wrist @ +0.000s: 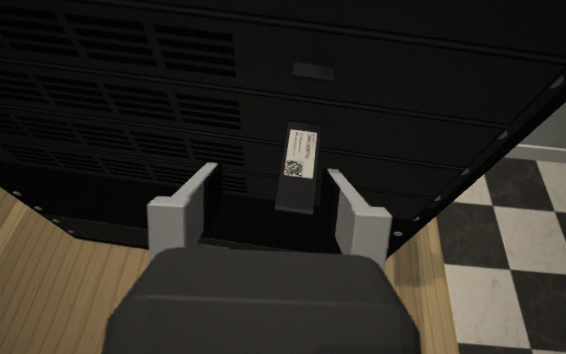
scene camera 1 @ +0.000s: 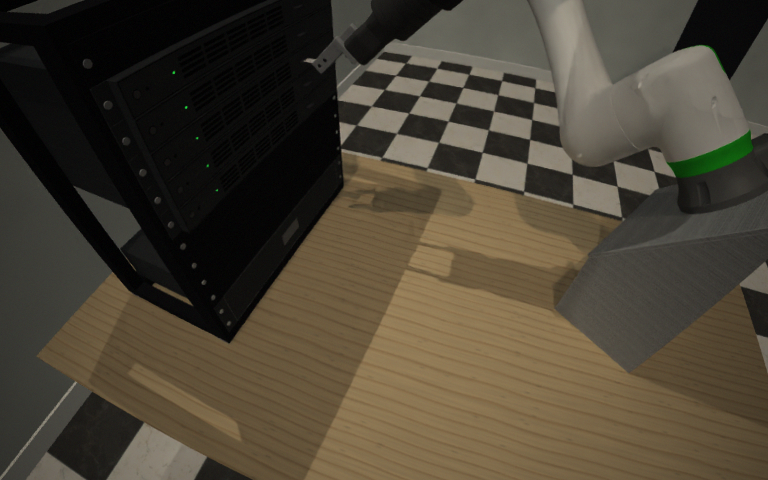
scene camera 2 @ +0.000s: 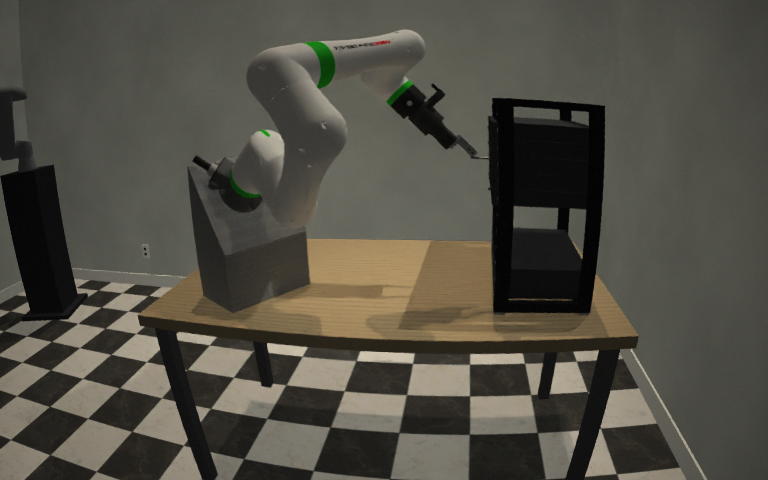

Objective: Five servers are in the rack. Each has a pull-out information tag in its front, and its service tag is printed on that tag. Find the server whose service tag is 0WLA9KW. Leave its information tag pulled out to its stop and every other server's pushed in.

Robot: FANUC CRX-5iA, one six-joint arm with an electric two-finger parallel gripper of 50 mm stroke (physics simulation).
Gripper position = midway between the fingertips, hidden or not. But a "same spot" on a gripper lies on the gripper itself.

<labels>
gripper: wrist; scene camera 1 324, 61; scene camera 2
black rack: wrist; scene camera 1; scene camera 2 534, 162
same spot on gripper: (scene camera 2: 461, 141) = (wrist: 347, 230)
same spot on black rack: (wrist: 111, 111) = (scene camera 1: 260, 98)
</labels>
